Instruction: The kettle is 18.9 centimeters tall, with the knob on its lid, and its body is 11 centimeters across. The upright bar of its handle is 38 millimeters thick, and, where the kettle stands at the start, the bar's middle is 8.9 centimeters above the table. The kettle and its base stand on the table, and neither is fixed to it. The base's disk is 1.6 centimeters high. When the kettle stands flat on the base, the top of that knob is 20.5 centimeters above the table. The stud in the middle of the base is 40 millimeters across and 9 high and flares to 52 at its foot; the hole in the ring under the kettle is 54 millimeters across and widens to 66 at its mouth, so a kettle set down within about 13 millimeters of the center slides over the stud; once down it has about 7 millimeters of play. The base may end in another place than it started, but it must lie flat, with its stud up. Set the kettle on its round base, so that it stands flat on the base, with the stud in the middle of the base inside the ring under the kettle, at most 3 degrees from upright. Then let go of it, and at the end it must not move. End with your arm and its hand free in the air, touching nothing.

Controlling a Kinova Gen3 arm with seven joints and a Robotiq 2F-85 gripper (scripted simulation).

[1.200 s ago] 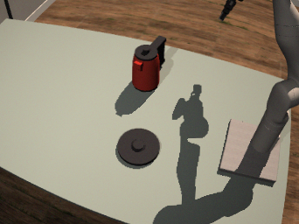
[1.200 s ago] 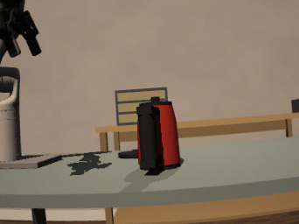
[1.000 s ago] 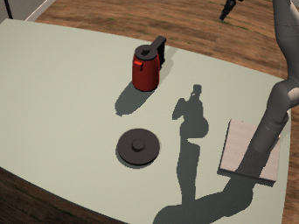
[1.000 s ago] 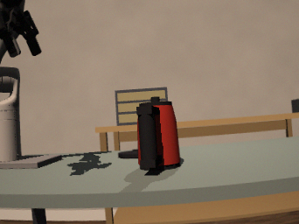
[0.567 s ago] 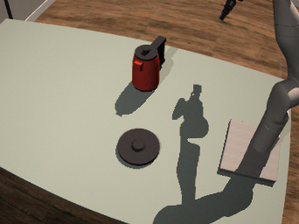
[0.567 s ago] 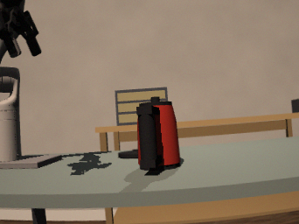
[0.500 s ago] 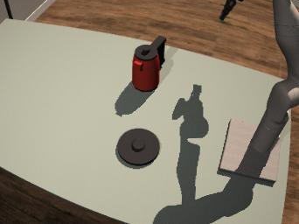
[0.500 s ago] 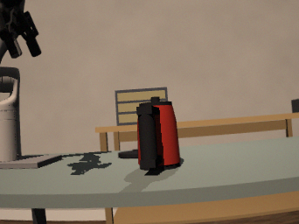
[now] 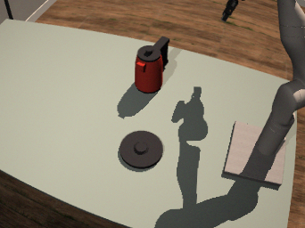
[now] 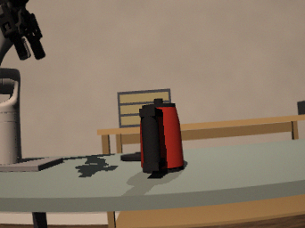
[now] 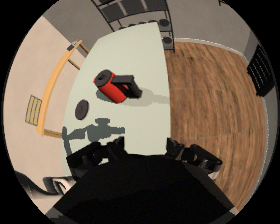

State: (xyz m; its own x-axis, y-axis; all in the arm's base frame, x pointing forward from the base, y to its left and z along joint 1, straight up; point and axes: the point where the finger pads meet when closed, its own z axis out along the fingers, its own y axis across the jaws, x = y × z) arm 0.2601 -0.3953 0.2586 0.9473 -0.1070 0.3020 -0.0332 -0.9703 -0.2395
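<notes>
Right now my hand is 250 mm short of the red kettle, 180 mm to the right of it and 180 mm above it. Also, from my hand: round dark base (520 mm to the left, 260 mm below, 190 mm ahead).
</notes>
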